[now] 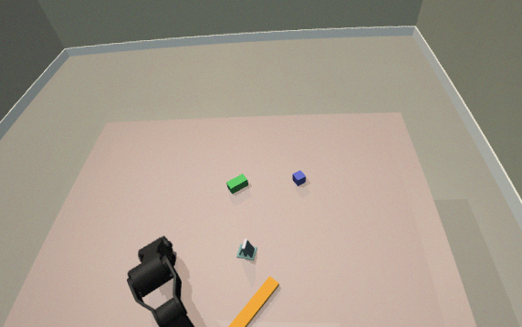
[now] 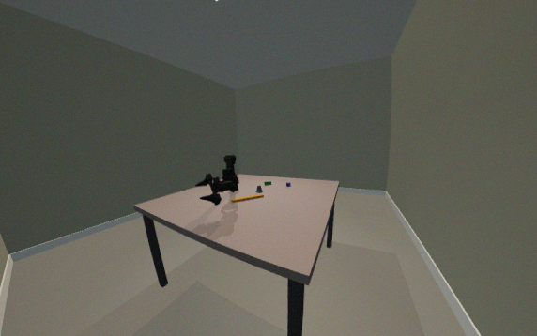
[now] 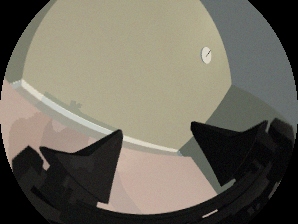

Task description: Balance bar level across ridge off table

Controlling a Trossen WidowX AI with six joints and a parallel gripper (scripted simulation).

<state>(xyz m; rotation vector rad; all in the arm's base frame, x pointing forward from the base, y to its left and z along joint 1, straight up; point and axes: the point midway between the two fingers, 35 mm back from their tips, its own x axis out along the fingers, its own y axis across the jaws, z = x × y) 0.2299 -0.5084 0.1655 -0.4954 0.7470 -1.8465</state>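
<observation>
Now: the orange bar 40 mm ahead of my gripper tip, 390 mm to the left of it and 160 mm below it. Round my gripper tip: green block 20 mm behind, 820 mm to the left, 150 mm below; blue cube 200 mm ahead, 840 mm to the left, 150 mm below.
</observation>
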